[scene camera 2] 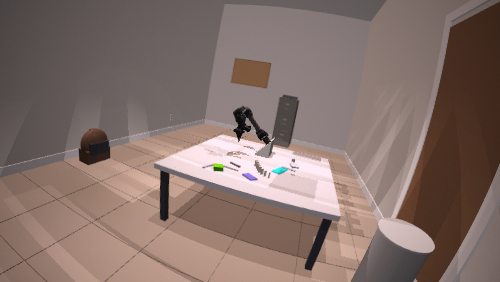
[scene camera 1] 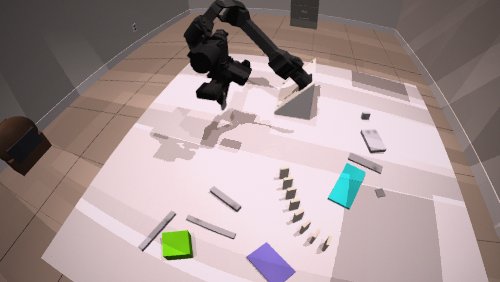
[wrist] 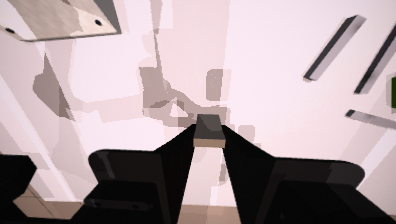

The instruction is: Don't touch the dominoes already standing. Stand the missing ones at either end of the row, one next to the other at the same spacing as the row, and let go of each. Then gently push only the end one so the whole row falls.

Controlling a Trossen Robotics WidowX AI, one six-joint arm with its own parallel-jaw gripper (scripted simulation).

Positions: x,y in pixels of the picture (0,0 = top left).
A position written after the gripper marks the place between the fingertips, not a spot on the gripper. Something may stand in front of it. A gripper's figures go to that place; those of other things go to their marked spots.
The gripper (scene camera 1: 222,101): 0.73 m from the lens. A cyan block (scene camera 1: 346,188): 0.74 m from the lens. A green cube (scene camera 1: 176,245) is 0.62 m from the lens. The marked spots on the cyan block and the green cube are 0.50 m apart.
